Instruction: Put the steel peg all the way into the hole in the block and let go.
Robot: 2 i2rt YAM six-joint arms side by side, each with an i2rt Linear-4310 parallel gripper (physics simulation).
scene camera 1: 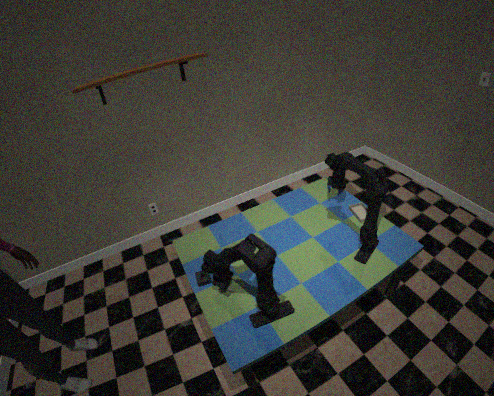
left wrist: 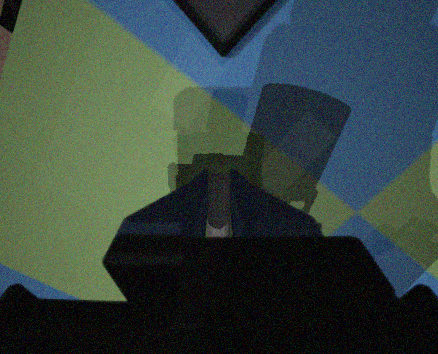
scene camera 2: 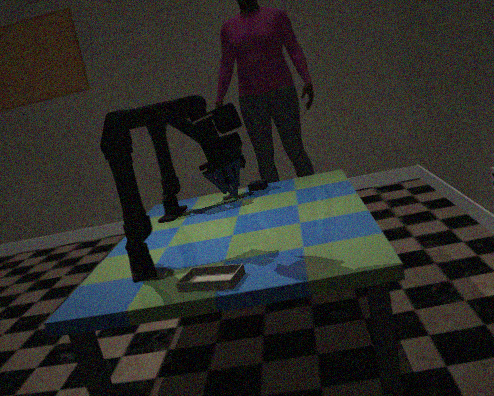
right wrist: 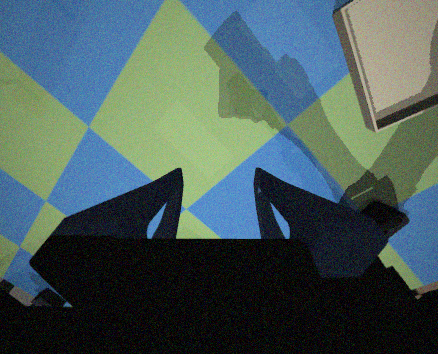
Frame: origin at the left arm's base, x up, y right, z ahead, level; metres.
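Seen in the pictures: left gripper, fingertip midpoint: (scene camera 1: 222,287) (left wrist: 219,177) (scene camera 2: 235,195); right gripper, fingertip midpoint: (scene camera 1: 333,194) (scene camera 2: 232,190) (right wrist: 218,176); left arm's base, origin of the base link: (scene camera 1: 272,314) (scene camera 2: 173,214); right arm's base, origin of the base link: (scene camera 1: 367,250) (scene camera 2: 142,269).
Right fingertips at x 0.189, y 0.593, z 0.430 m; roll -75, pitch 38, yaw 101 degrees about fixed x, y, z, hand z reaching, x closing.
Pixels of each thing's top centre, then the offset from my right fingertips to it.
- grey steel peg, middle of its top: (left wrist: 218,228) dx -0.169, dy -0.735, dz -0.210 m
- dark block, middle of its top: (scene camera 2: 257,181) (right wrist: 44,306) (scene camera 1: 202,276) dx -0.158, dy -0.834, dz -0.098 m
- shallow tray with a pale floor, middle of its top: (right wrist: 409,51) (scene camera 2: 209,273) (scene camera 1: 361,210) dx -0.164, dy +0.197, dz -0.053 m
My left gripper (scene camera 1: 223,290) (left wrist: 219,177) is shut on the grey steel peg (left wrist: 218,200), which shows between its fingers in the left wrist view, partly in shadow. Whether the peg's lower end touches the table cannot be told. The dark block (scene camera 1: 202,278) (scene camera 2: 258,185) (left wrist: 225,20) sits on the table apart from the peg, with one corner pointing towards the fingers at the top of the left wrist view. Its hole does not show. My right gripper (scene camera 1: 335,193) (right wrist: 218,176) is partly open and empty above the table. The two grippers overlap in scene camera 2.
A shallow tray with a pale floor (scene camera 1: 359,212) (scene camera 2: 210,286) (right wrist: 349,50) stands near the right arm's base. The checkered table's edge lies close beyond the block. A person in a pink top (scene camera 2: 264,55) stands behind the table. Dark shadows fall across the table.
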